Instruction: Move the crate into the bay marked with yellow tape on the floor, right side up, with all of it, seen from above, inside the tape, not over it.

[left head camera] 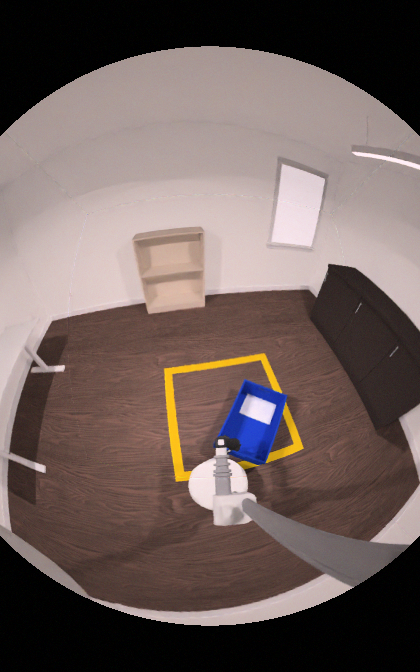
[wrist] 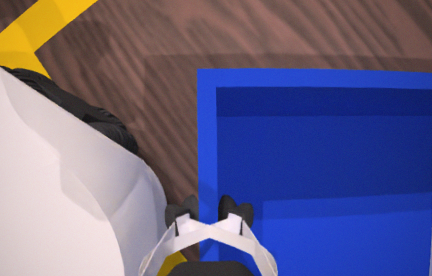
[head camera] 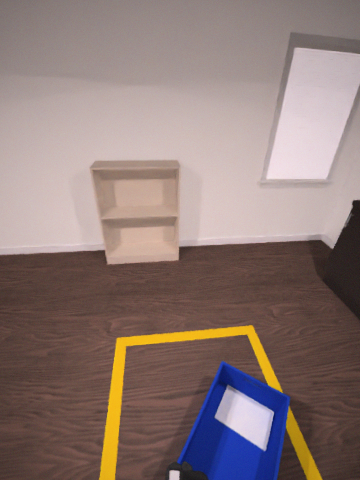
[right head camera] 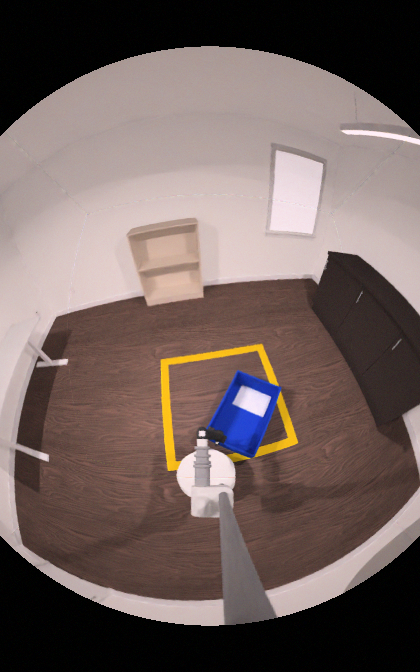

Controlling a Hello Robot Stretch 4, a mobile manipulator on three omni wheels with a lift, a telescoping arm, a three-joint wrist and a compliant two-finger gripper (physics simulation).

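Frame: origin at the robot's base, x ahead, y left, z up, level; centimetres.
Seen in the pictures: gripper, between the fingertips: [wrist: 209,210].
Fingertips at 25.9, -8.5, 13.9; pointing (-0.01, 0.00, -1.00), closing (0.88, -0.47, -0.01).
A point is followed by its place in that frame, as x, y, z.
The blue crate [head camera: 227,452] @[45.3, -27.4, -1.0] [left head camera: 250,431] @[41.9, -30.3, -1.0] [right head camera: 240,426] [wrist: 320,155] @[42.7, -12.6, -1.0] is right side up, with its open top showing and a white rectangle inside. It sits at an angle in the right part of the yellow tape outline [head camera: 114,410] @[62.1, 37.4, -2.7] [left head camera: 171,415] @[59.4, 37.1, -2.7] [right head camera: 166,410] [wrist: 60,21] @[16.6, 27.9, -2.7]. In the head views it covers parts of the right and near tape lines. My gripper [wrist: 209,210] @[25.9, -8.5, 13.9] is at the crate's near end wall, one fingertip outside and one inside, shut on that wall. The gripper also shows as a dark shape in the left and right head camera views. The crate's underside is hidden.
My white round base [left head camera: 200,482] @[1.8, 11.8, 18.7] [right head camera: 189,475] [wrist: 45,190] @[15.6, -0.1, 18.6] stands beside the crate's near end, over the near tape line. A beige shelf unit [head camera: 142,164] @[216.1, 41.3, 103.2] [left head camera: 170,232] @[210.8, 42.7, 103.2] stands against the back wall. A dark cabinet [left head camera: 345,315] @[132.7, -151.9, 51.0] [right head camera: 350,305] stands at the right.
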